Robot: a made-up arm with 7 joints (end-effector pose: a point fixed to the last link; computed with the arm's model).
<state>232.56 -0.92 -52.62 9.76 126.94 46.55 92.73</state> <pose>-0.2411 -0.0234 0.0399 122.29 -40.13 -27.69</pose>
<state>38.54 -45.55 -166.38 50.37 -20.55 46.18 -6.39</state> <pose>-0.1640 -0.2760 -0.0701 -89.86 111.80 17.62</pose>
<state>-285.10 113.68 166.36 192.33 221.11 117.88 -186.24</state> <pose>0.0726 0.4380 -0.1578 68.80 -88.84 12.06</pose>
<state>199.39 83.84 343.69 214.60 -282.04 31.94 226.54</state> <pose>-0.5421 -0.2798 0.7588 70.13 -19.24 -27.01</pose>
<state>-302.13 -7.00 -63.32 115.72 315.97 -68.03 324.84</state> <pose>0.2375 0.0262 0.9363 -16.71 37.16 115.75</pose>
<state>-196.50 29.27 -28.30 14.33 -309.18 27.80 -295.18</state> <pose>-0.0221 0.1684 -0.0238 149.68 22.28 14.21</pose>
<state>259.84 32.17 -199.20 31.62 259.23 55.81 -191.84</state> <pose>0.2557 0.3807 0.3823 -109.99 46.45 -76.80</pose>
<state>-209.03 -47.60 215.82 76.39 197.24 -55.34 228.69</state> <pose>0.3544 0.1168 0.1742 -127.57 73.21 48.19</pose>
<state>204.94 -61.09 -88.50 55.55 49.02 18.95 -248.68</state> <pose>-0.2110 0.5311 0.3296 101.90 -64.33 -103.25</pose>
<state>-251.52 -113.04 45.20 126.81 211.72 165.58 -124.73</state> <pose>0.1304 -0.5780 0.2631 -101.29 -87.08 -89.92</pose>
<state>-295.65 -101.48 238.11 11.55 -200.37 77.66 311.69</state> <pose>0.3878 0.1120 0.2504 59.70 82.99 20.21</pose>
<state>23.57 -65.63 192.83 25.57 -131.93 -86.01 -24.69</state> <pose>0.0371 -0.1347 0.1974 79.28 -12.75 138.75</pose>
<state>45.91 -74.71 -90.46 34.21 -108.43 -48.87 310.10</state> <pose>0.2991 -0.1218 0.4719 39.86 62.02 118.71</pose>
